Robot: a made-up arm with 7 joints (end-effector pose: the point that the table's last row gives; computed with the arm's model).
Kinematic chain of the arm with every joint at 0, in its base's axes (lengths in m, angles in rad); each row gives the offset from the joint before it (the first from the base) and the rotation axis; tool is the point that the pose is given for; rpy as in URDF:
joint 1: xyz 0 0 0.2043 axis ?
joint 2: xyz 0 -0.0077 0.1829 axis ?
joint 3: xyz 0 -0.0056 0.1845 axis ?
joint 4: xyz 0 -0.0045 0.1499 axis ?
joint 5: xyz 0 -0.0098 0.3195 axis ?
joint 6: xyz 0 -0.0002 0.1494 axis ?
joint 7: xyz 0 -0.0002 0.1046 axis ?
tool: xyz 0 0 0 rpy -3.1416 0 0
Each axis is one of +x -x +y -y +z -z.
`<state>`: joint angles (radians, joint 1 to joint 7).
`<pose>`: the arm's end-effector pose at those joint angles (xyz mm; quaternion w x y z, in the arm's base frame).
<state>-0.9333 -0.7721 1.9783 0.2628 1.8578 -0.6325 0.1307</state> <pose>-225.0 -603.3 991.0 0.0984 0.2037 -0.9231 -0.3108</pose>
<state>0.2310 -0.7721 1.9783 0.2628 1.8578 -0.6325 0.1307</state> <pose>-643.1 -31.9 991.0 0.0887 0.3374 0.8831 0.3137</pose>
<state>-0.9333 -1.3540 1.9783 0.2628 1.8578 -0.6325 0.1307</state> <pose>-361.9 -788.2 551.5 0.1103 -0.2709 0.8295 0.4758</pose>
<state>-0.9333 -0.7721 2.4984 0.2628 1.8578 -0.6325 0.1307</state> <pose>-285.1 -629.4 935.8 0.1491 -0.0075 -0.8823 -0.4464</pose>
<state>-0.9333 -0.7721 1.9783 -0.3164 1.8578 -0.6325 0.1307</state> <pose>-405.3 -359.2 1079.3 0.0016 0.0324 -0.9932 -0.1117</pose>
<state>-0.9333 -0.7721 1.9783 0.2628 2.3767 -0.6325 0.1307</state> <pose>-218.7 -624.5 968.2 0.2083 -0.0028 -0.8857 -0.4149</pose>
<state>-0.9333 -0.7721 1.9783 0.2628 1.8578 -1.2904 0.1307</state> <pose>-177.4 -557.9 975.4 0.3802 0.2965 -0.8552 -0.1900</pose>
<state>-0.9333 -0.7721 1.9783 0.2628 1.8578 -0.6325 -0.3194</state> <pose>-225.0 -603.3 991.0 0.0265 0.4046 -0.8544 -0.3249</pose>
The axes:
joint 1: -z
joint 2: +y
joint 3: -z
joint 4: +y
joint 5: -z
joint 6: +y
joint 7: -z

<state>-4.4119 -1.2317 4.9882 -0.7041 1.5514 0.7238 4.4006</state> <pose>-147.9 793.9 622.4 0.3573 0.8871 0.2208 0.1914</pose>
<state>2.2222 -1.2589 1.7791 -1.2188 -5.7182 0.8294 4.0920</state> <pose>702.3 142.9 608.8 0.7146 0.2006 -0.6653 0.0805</pose>
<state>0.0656 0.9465 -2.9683 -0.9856 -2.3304 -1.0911 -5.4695</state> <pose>780.8 -52.7 453.3 0.5457 0.6909 -0.4267 -0.2069</pose>
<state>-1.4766 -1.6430 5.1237 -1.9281 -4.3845 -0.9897 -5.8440</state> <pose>430.0 -198.2 111.3 0.9132 -0.0536 -0.1092 0.3890</pose>
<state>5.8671 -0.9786 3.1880 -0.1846 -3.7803 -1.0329 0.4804</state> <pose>-619.8 -332.9 887.3 0.3634 -0.5923 -0.2707 -0.6662</pose>
